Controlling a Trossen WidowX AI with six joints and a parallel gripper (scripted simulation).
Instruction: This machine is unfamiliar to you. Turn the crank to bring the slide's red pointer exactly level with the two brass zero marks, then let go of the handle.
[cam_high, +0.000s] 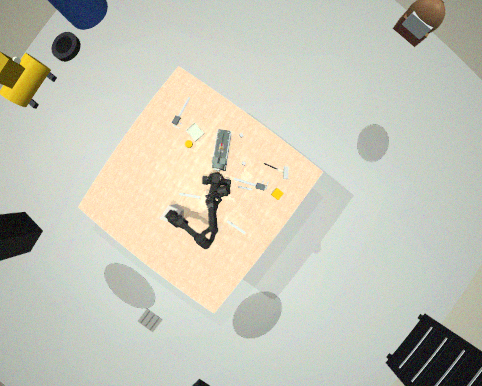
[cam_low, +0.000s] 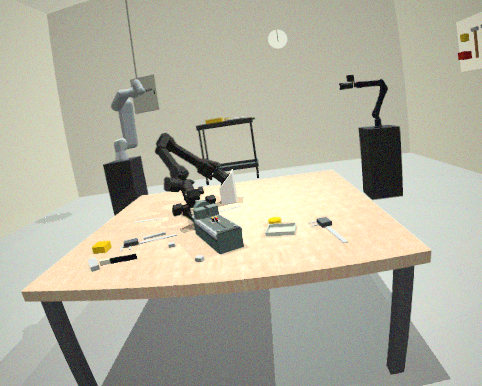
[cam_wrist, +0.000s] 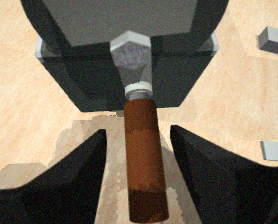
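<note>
The crank is 40 mm above my gripper tip. Round my gripper tip: red pointer (160 mm ahead, 100 mm to the left, 50 mm above); then brown crank handle (20 mm behind, 10 mm to the right, 30 mm above); then yellow disc (30 mm ahead, 300 mm to the left, 20 mm below).
</note>
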